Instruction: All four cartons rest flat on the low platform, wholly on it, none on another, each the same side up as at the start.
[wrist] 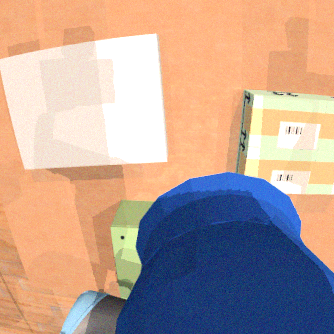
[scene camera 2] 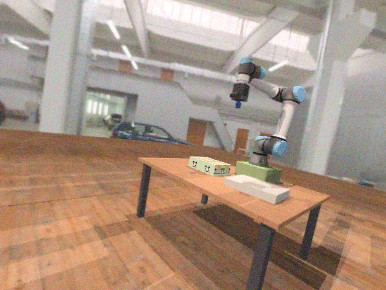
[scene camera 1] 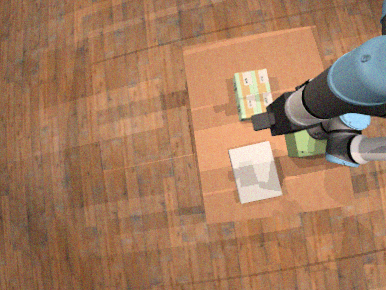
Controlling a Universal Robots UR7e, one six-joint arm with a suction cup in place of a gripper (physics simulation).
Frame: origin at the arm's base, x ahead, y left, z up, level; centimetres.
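Seen in the pictures: hand, its tool point: point(wrist: 219, 248) point(scene camera 2: 237, 107); arm's base, origin of its link: point(scene camera 2: 257, 164) point(scene camera 1: 318, 126).
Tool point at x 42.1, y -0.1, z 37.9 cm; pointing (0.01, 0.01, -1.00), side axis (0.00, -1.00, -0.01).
Observation:
Offsets run from my tool point to a thing's top centre. Level surfaces: height alone.
The cartons {dy -18.3, dx -7.0, dz -40.5 cm} point(scene camera 1: 253, 94) point(scene camera 2: 209, 165) point(wrist: 285, 160) are pale green with orange stripes and white labels. They lie close together in one low block on the table; the seams between them are faint. The low platform, a flat white slab {dy +20.4, dx -5.1, dz -43.9 cm} point(scene camera 1: 268, 160) point(scene camera 2: 255, 189) point(wrist: 132, 100), lies apart from them, with no carton on it and shadows across its top. My gripper, a blue suction cup point(scene camera 2: 238, 105) point(wrist: 222, 205), hangs high above the table, holding no carton; I count it as open. In scene camera 1 the wrist hides the cup. The cup covers part of the wrist view.
A green box point(scene camera 1: 306, 145) point(scene camera 2: 257, 172) point(wrist: 125, 245) is at the arm's base, near the white slab and the cartons. The brown table {dz -48.7 cm} point(scene camera 1: 215, 65) point(scene camera 2: 220, 190) point(wrist: 200, 75) stands on dark legs. The arm hides part of the table's right side in scene camera 1.

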